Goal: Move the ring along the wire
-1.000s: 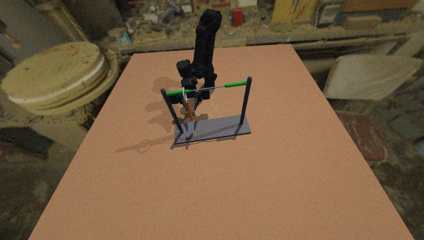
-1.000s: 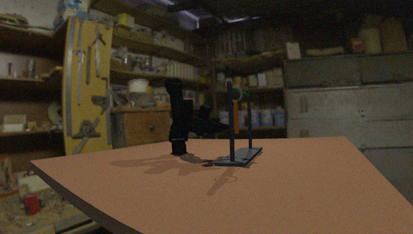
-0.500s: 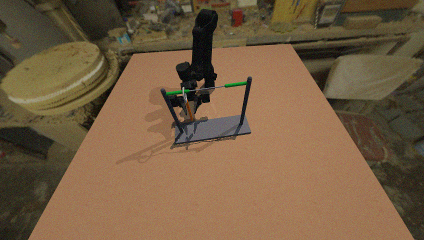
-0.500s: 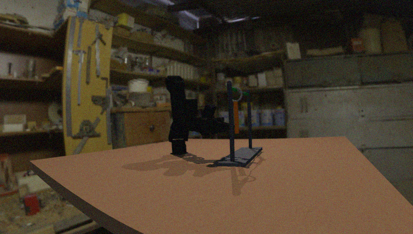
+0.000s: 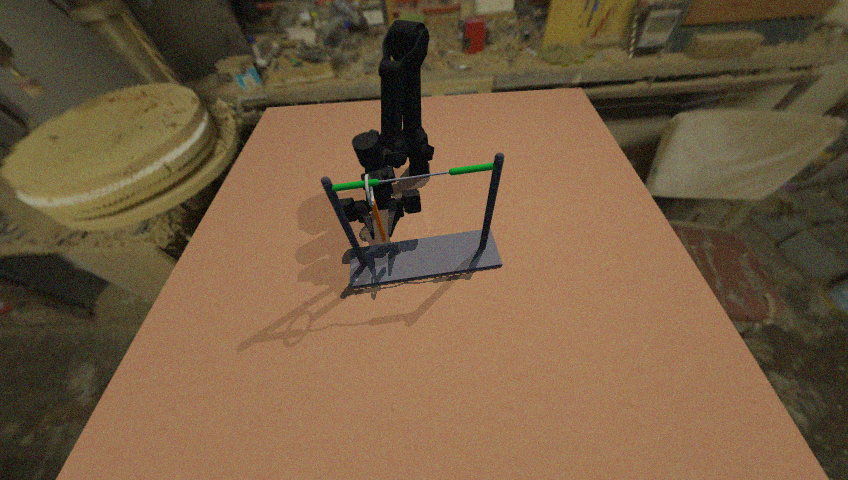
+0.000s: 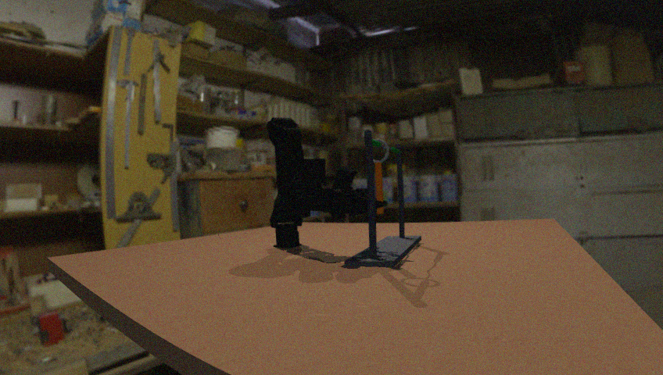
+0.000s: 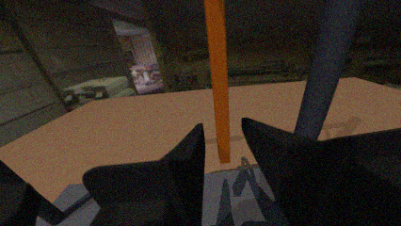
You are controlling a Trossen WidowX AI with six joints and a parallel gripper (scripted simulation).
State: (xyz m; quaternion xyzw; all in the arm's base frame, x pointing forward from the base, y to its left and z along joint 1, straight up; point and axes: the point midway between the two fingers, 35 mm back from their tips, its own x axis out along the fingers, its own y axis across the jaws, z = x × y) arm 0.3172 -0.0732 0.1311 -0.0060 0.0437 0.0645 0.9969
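Now: gripper tip 8 cm below the ring with orange handle and 1 cm past it.
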